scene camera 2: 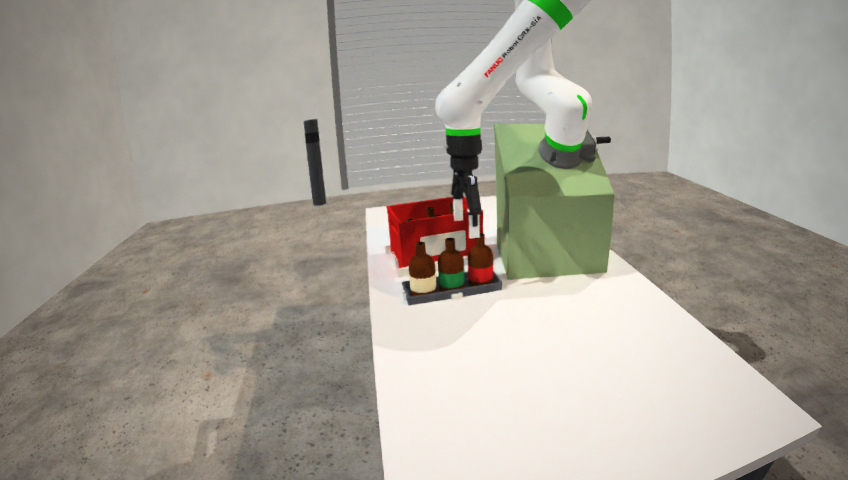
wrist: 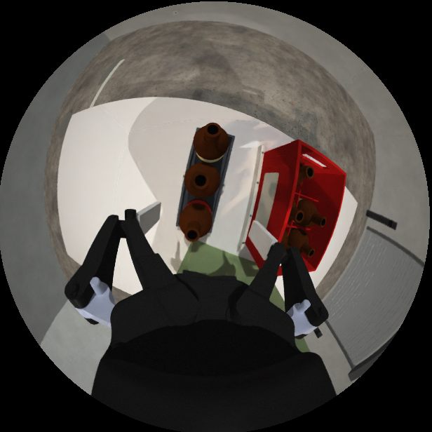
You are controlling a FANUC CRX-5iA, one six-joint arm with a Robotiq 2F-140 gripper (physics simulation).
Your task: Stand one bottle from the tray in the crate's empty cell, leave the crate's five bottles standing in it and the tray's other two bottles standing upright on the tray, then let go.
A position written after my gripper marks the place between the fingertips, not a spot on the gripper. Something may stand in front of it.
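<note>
Scene camera 2 lets me see a green-labelled bottle [scene camera 2: 450,262], together with a red-labelled bottle [scene camera 2: 480,257]. A cream-labelled bottle [scene camera 2: 422,274] is there too. My gripper [scene camera 2: 465,228] is visible to me in that same camera, and I also find the gripper [wrist: 206,219] when I look through the wrist view.
</note>
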